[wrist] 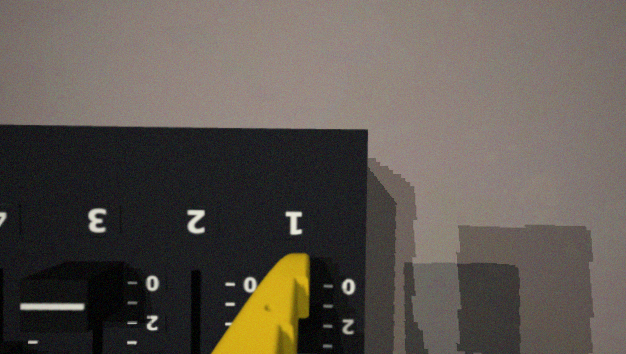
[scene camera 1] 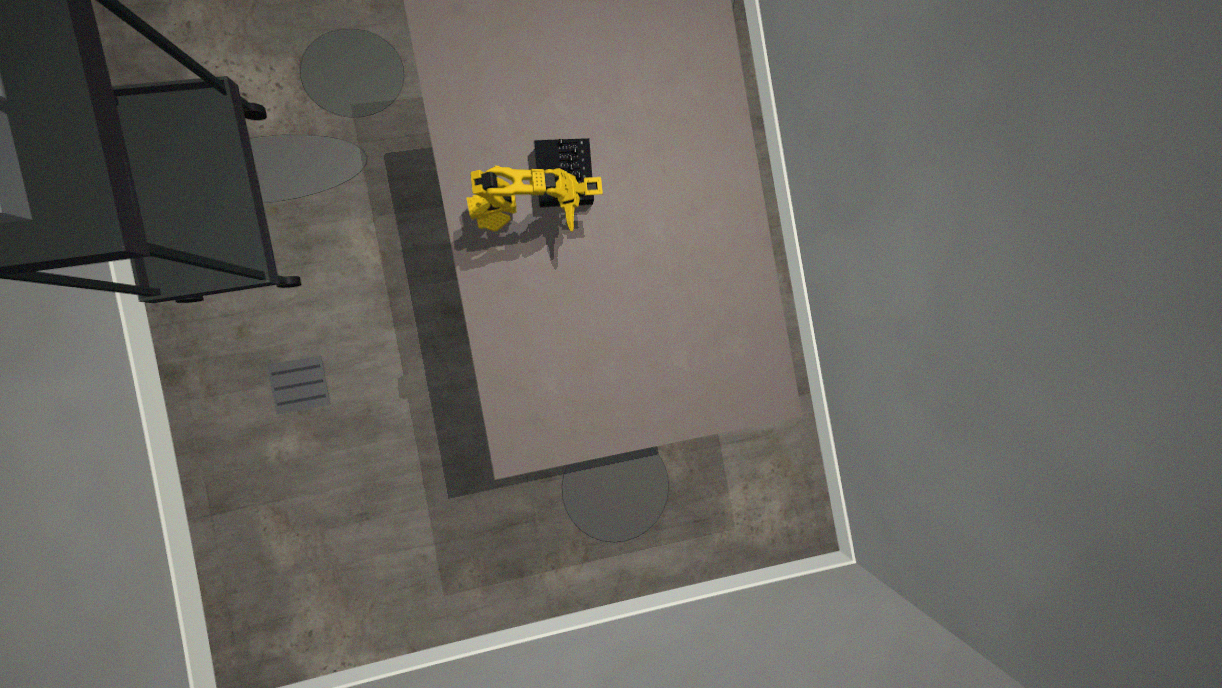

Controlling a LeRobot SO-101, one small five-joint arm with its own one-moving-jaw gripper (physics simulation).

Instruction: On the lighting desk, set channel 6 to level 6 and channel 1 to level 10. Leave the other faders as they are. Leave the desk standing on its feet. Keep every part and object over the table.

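Frame: origin at the arm's base, x back, y right, z up, level; centimetres.
Seen in the pictures: hand at its tool point: [wrist: 309,276] [scene camera 1: 582,193]; arm's base at its link origin: [scene camera 1: 499,209].
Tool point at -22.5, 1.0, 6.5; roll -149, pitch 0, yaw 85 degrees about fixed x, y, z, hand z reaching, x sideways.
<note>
Pixels of each thing's top centre, then the offset from my tool point to it, as dx, dy, dz. "spot": a spot on its surface instead. Level surfaces: height alone.
- black lighting desk at its top centre: [scene camera 1: 564,168] +3.6, -7.2, +0.3
- channel 3 fader cap at its top centre: [wrist: 53,306] +0.0, -4.8, +0.3
- channel 1 number at a spot on its surface: [wrist: 294,223] spot: -0.9, -0.3, -1.0
- pinkish table at its surface level: dz -6.5
The black lighting desk [scene camera 1: 547,154] [wrist: 150,170] lies on the table, partly under the arm in the scene view. In the wrist view its printed numbers are upside down. The channel 3 fader cap [wrist: 52,320] has its white line near level 1. The channel 1 number [wrist: 294,223] shows just above the tip of the gripper's fixed jaw, which covers the channel 1 slot; the channel 1 cap does not show. Channel 6 is outside the wrist view and too small to read in the scene view. My gripper [scene camera 1: 584,209] is fully open, one notched jaw showing in the wrist view, over the desk's channel 1 end.
The pinkish table [scene camera 1: 632,341] carries the arm base [scene camera 1: 489,209] at its left edge. Shadows of the arm fall on the table beside the desk. A dark metal rack [scene camera 1: 111,170] stands on the floor at the left, off the table.
</note>
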